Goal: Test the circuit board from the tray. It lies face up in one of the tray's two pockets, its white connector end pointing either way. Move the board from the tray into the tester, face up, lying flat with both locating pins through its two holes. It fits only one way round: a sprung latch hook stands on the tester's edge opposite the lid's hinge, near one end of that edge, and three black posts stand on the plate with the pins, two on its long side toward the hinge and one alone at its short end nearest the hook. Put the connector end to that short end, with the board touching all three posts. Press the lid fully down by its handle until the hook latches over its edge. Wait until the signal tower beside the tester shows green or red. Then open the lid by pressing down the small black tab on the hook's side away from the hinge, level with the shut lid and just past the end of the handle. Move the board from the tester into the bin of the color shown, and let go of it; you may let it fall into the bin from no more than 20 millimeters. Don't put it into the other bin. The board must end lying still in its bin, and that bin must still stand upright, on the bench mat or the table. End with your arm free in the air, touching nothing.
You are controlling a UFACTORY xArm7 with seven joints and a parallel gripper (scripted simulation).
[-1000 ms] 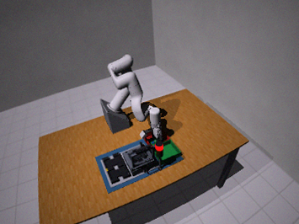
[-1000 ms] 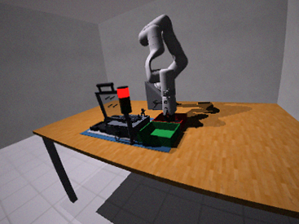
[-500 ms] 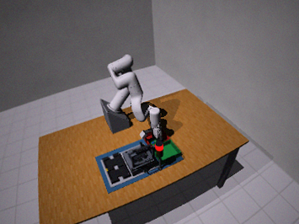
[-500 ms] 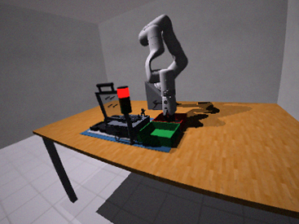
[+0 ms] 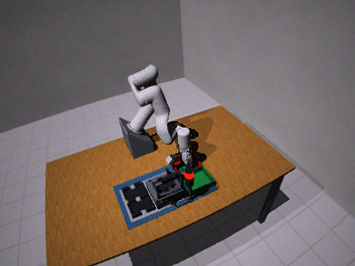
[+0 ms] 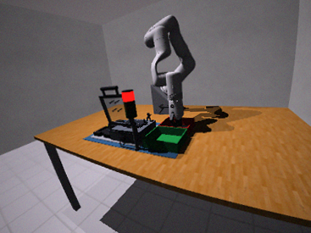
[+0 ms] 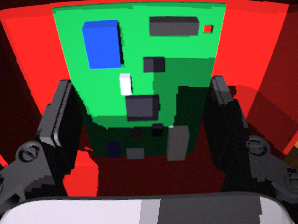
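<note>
Now: hand right at the red bin. Also, from my hand: green circuit board: 10 mm below; grey tester plate: 120 mm ahead, 190 mm to the right, 50 mm above; green bin: 150 mm ahead, 10 mm to the left.
</note>
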